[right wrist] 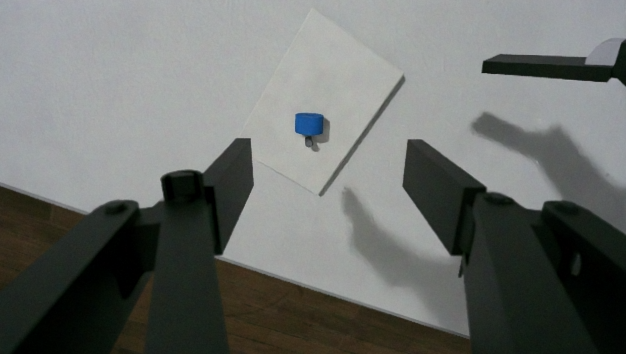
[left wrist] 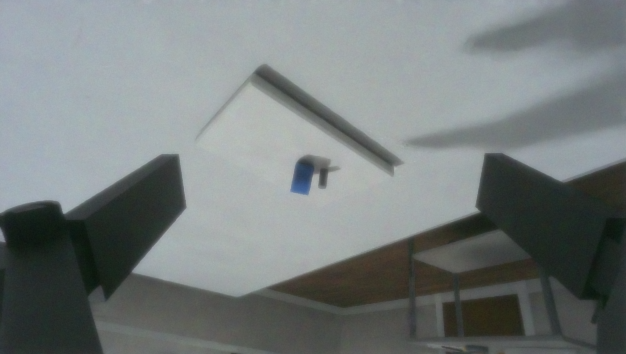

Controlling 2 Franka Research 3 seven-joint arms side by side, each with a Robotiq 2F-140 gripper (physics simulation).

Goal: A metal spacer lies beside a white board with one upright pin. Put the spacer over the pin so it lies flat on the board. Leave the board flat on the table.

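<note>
The spacer [left wrist: 302, 178] [right wrist: 309, 124] is blue and appears to lie on its round side on the white board, right beside the pin and not around it. I cannot tell whether they touch. The grey upright pin [left wrist: 323, 179] [right wrist: 309, 142] is bare. The white board [left wrist: 250, 115] [right wrist: 320, 60] lies flat on the table. My left gripper [left wrist: 331, 181] is wide open and empty, off to one side of the board and above the table. My right gripper [right wrist: 328, 162] is wide open and empty above the board's near corner.
One left gripper finger shows at the right of the right wrist view. The white table [left wrist: 100, 75] [right wrist: 125, 75] ends at an edge over the brown floor [left wrist: 340, 280] [right wrist: 280, 305]. A shelf with grey posts stands beyond it in the left wrist view. Arm shadows fall on the table.
</note>
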